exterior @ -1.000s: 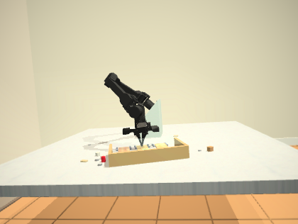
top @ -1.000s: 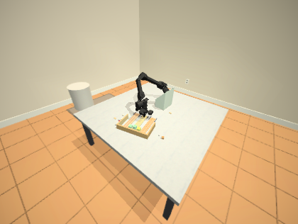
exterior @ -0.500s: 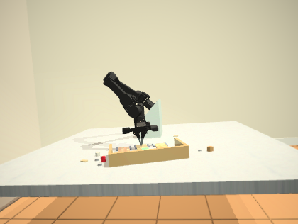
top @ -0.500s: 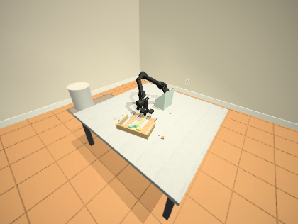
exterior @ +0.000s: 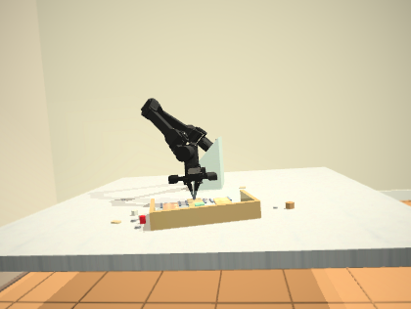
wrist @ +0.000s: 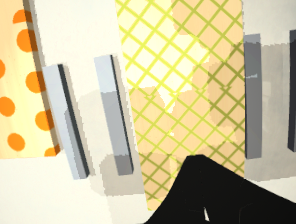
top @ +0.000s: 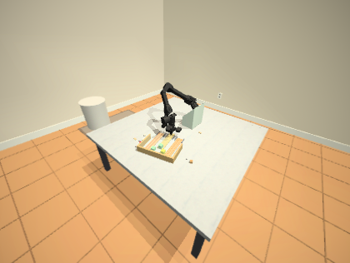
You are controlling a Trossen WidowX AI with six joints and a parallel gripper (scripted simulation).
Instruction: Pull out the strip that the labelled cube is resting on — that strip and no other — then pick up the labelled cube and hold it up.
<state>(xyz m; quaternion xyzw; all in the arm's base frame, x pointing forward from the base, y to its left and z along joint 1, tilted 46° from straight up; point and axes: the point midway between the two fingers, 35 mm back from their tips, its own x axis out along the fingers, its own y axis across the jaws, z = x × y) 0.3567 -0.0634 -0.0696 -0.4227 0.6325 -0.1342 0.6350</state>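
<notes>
The yellow cross-hatched strip is 9 cm ahead of my gripper tip and 4 cm to the left of it.
</notes>
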